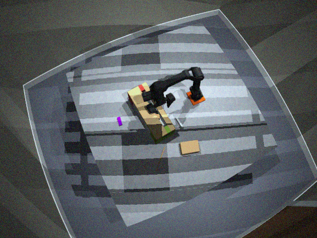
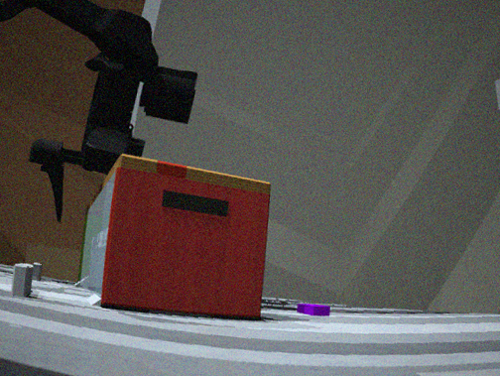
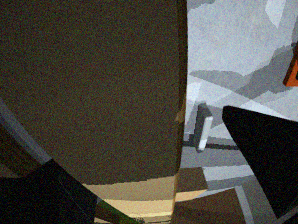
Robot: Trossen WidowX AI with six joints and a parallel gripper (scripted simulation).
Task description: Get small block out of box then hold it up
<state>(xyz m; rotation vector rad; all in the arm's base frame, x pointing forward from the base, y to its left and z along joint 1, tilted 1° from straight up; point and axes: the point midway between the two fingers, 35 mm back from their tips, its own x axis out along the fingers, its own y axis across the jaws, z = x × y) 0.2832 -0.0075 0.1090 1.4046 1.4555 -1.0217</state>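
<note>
Right now the block is 50 mm ahead of my gripper tip and 20 mm to the left of it. From my gripper tip the other things lie so: tan slab: 300 mm to the left, 60 mm below, 40 mm behind; then long box: 40 mm ahead, 30 mm to the right, 20 mm below; then thin stick: 270 mm to the left, 160 mm ahead, 80 mm below.
</note>
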